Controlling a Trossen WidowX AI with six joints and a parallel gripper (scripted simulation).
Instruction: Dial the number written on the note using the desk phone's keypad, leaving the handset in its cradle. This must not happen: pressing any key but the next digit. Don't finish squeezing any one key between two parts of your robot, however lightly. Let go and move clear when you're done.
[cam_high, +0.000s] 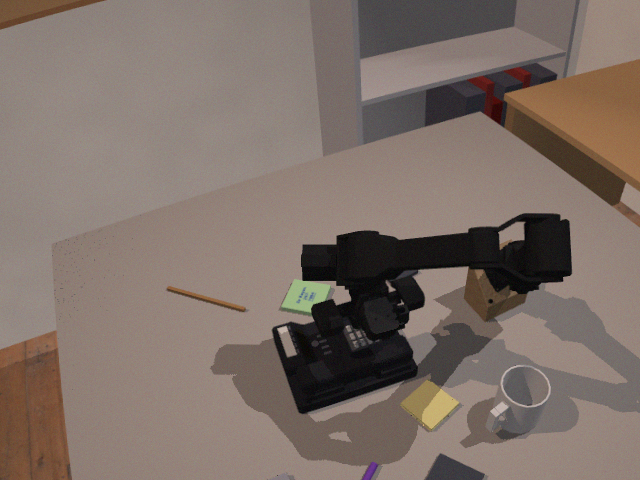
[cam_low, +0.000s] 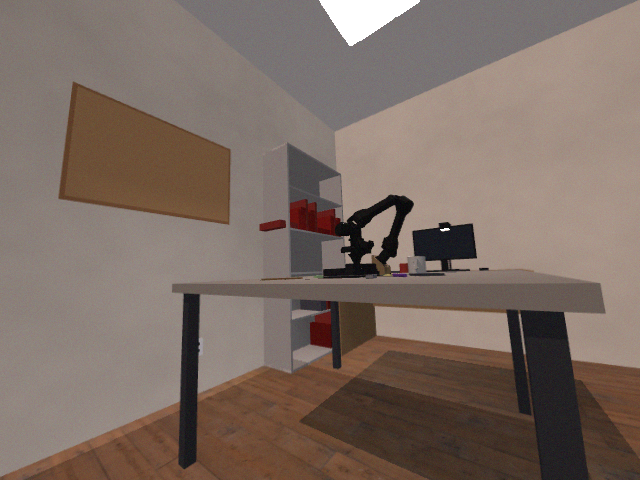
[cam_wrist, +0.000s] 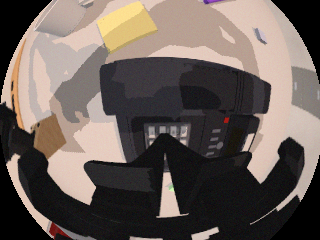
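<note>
Right now my hand is 50 mm short of the desk phone, 10 mm to the left of it and 50 mm above it. Round my hand: handset (50 mm ahead, 40 mm to the left, 30 mm below); then green note (30 mm ahead, 180 mm to the right, 70 mm below); then white mug (120 mm behind, 260 mm to the left, 40 mm below).
</note>
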